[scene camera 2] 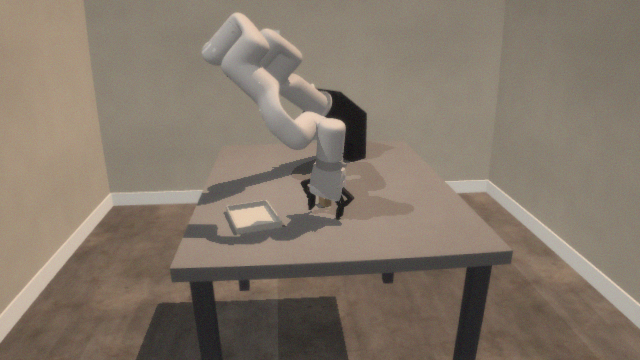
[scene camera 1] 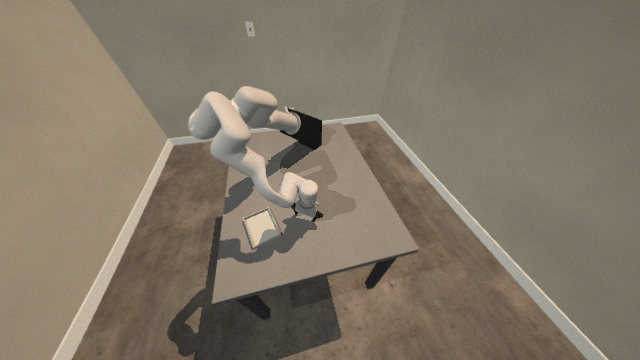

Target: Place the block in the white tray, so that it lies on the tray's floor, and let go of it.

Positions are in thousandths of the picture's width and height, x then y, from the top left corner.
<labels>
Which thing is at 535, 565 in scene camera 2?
My gripper.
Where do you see a white tray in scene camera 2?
At 399, 601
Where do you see a white tray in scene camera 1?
409, 629
</labels>
